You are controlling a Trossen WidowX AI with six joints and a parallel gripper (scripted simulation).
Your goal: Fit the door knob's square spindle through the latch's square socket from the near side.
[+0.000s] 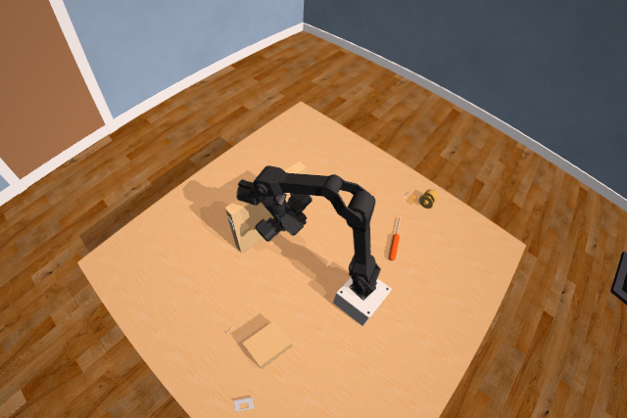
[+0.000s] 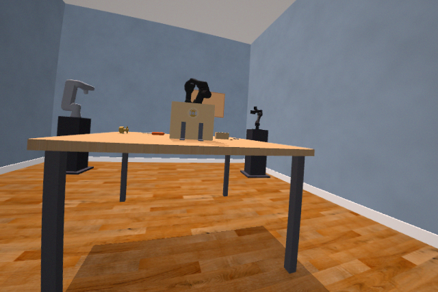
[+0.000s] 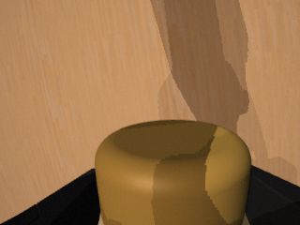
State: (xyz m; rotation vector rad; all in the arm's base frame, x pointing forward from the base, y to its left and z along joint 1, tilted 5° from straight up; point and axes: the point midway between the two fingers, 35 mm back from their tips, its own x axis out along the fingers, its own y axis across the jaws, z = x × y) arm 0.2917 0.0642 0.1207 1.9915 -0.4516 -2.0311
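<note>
Now: hand 120 mm short of the square socket, 10 mm to the left of it and 30 mm above it. Round my hand: upright wooden slab 120 mm ahead, 10 mm to the right, 50 mm below; orange screwdriver 230 mm behind, 340 mm to the right, 200 mm below; small wood block 220 mm behind, 280 mm to the left, 180 mm below.
</note>
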